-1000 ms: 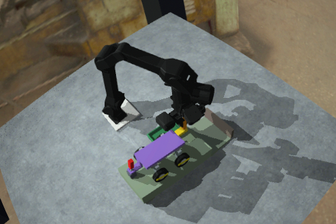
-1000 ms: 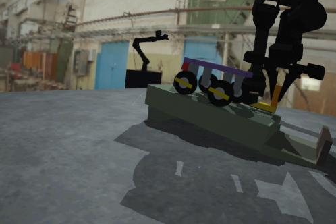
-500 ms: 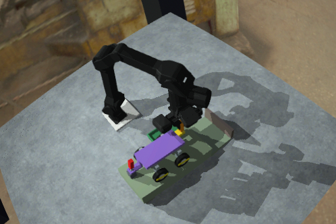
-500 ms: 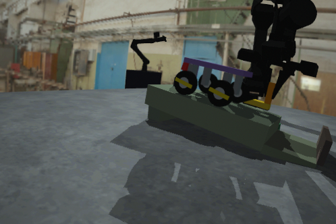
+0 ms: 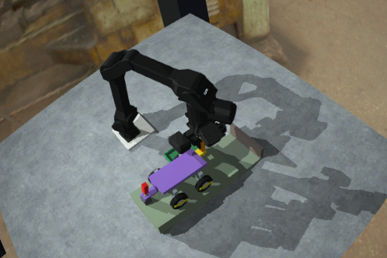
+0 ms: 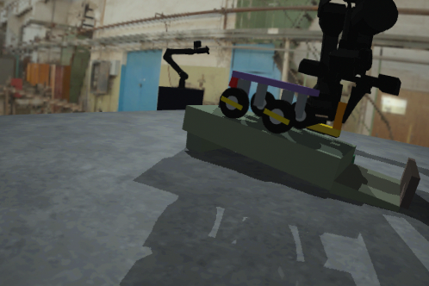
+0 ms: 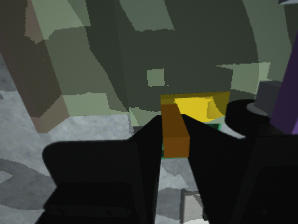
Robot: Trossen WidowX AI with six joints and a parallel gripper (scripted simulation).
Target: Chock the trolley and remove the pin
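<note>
The yellow chock lies 2 cm to the right of my gripper tip and 1 cm below it. Also, from my gripper tip: green tray: 10 cm below, 8 cm behind, 3 cm to the right; purple trolley: 13 cm to the right, 4 cm ahead, 2 cm above; brown stop block: 14 cm to the left, 6 cm below, 6 cm ahead.
</note>
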